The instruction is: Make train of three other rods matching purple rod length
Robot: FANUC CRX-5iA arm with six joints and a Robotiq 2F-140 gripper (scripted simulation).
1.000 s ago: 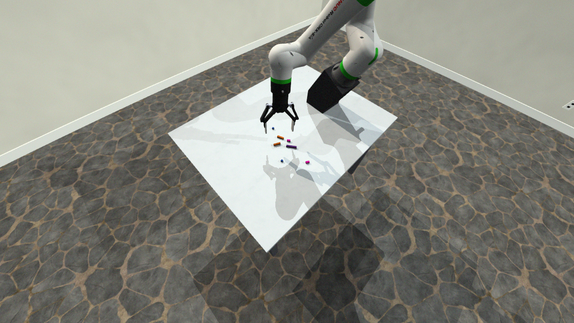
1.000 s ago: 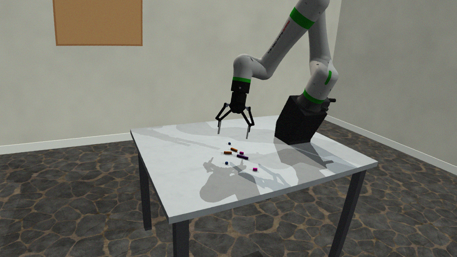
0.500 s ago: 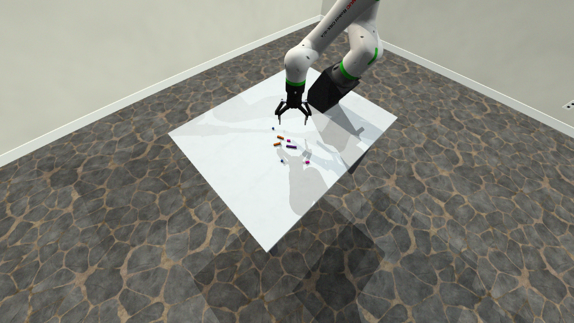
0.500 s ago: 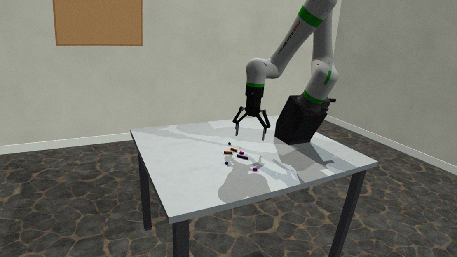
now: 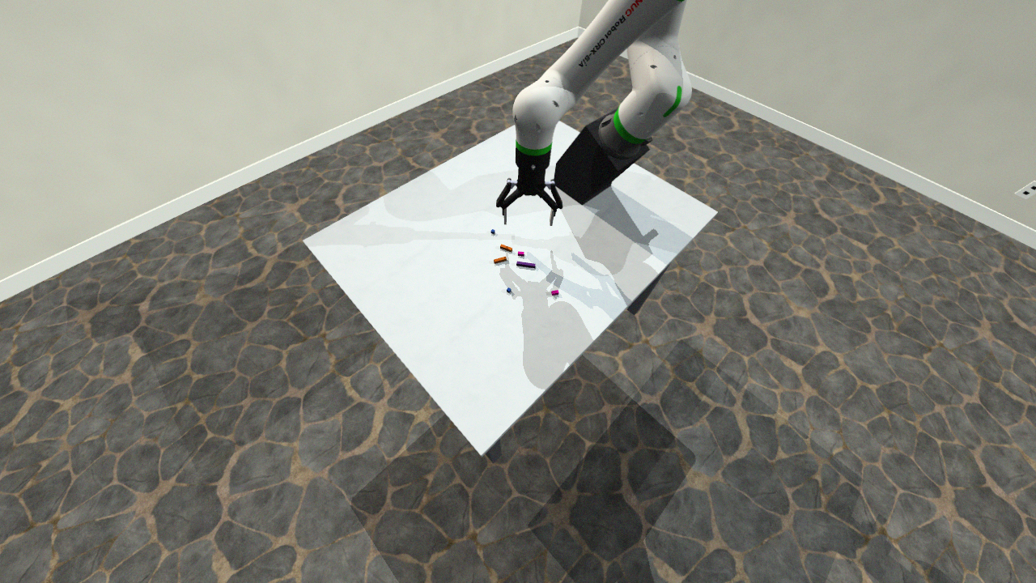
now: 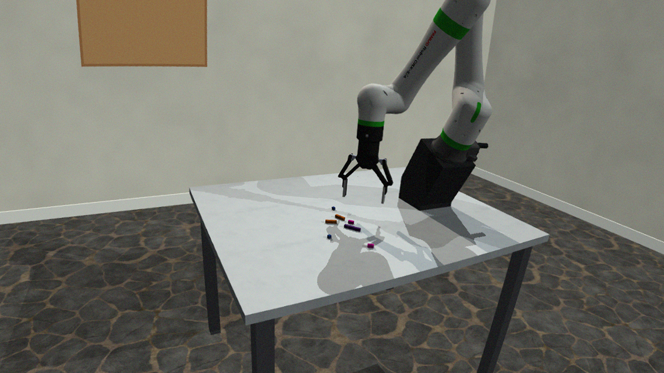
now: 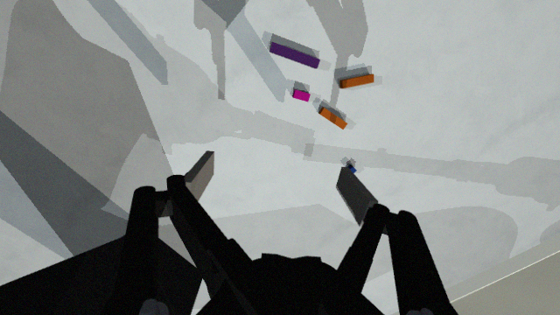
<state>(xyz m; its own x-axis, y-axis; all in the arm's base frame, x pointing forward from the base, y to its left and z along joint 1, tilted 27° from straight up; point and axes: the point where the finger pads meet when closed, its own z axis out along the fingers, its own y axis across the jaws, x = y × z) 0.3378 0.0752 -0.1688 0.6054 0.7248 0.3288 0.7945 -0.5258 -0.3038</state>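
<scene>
Right now my hand is 90 mm to the right of the purple rod, 80 mm short of it and 70 mm above it.
</scene>
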